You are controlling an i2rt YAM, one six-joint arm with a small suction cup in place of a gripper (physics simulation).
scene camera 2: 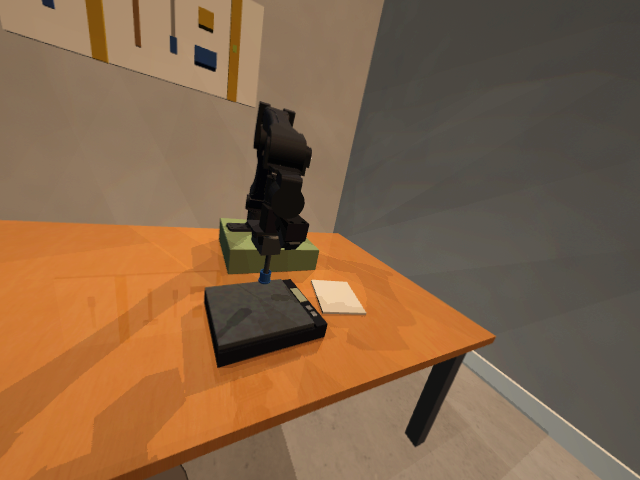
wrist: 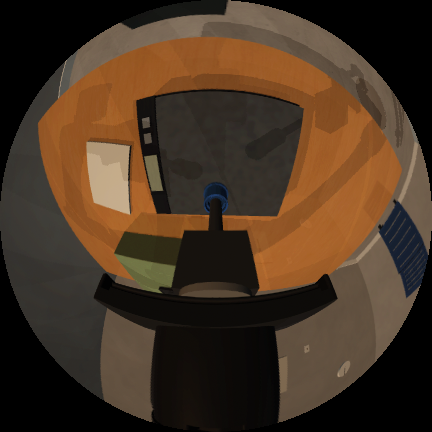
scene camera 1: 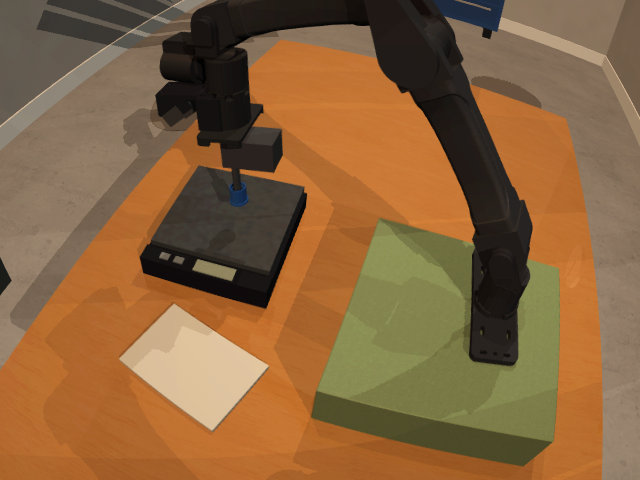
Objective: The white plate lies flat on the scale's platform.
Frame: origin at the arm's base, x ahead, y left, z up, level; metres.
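Where they show: end effector, tool point: (scene camera 2: 264, 280) (wrist: 215, 192) (scene camera 1: 239, 200); arm's base, origin of the base link: (scene camera 1: 493, 305).
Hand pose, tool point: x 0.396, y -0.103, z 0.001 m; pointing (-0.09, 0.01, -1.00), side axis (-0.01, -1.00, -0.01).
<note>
Each offset is from my tool point to the centre of the thing. Level surfaces: height alone.
The white plate {dx -0.001, dy +0.248, dz -0.088 m} (scene camera 1: 193, 366) (scene camera 2: 338, 298) (wrist: 110, 177) lies flat on the orange table, beside the display side of the scale and apart from it. The black scale {dx +0.025, dy -0.003, dz -0.069 m} (scene camera 1: 204, 279) (scene camera 2: 268, 343) (wrist: 150, 172) has a dark grey platform {dx +0.024, dy -0.020, dz -0.051 m} (scene camera 1: 258, 227) (scene camera 2: 279, 310) (wrist: 220, 130) with no plate on it. My gripper, a blue suction cup (scene camera 1: 238, 202) (scene camera 2: 264, 280) (wrist: 216, 192) on a thin rod, is open and holds nothing. It hangs a little above the platform, near the edge away from the plate's far side in the wrist view's lower part.
A green block (scene camera 1: 413, 330) (scene camera 2: 273, 259) (wrist: 150, 270) carries the arm's base and stands on the table {dz -0.092 m} (scene camera 1: 320, 149) (scene camera 2: 129, 268) (wrist: 260, 60). A blue cabinet (scene camera 1: 473, 12) (wrist: 406, 245) stands on the floor beyond the table.
</note>
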